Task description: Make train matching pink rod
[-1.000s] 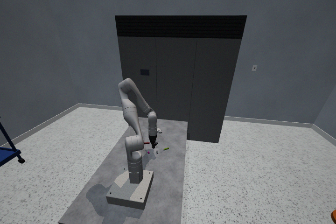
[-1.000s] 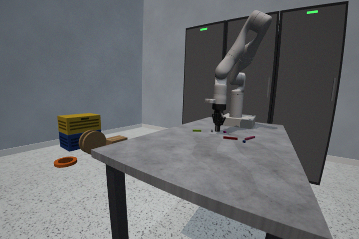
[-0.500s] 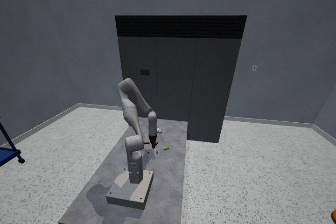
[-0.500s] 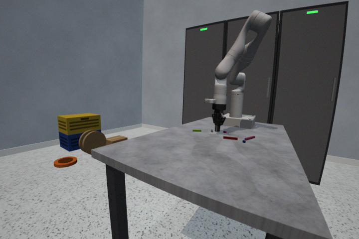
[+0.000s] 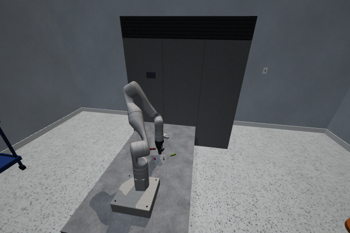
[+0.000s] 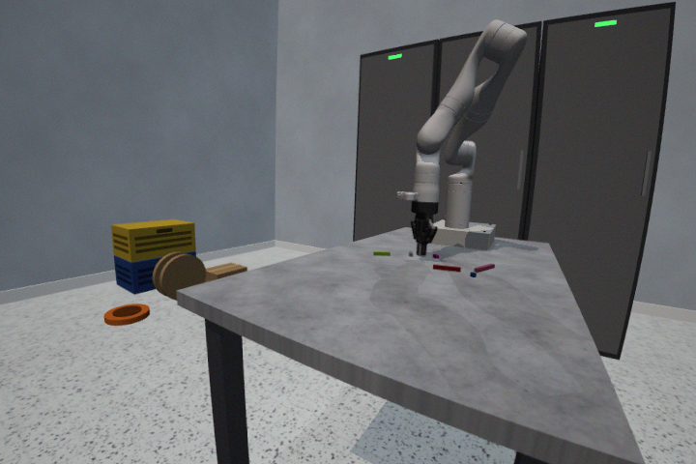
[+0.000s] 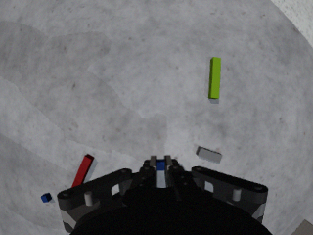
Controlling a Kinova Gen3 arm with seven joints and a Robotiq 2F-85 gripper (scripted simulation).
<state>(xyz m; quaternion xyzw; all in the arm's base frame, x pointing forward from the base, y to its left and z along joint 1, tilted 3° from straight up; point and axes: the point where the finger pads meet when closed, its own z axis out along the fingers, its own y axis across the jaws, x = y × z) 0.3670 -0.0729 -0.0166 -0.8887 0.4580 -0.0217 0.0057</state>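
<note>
Now: hand 50 mm past the grey rod, 40 mm to the left of it and 30 mm above it. The rest, counted from my hand: magenta rod 60 mm behind, 40 mm to the left, 30 mm below; then red rod 80 mm to the left, 70 mm ahead, 30 mm below; then lime rod 120 mm to the right, 30 mm below.
</note>
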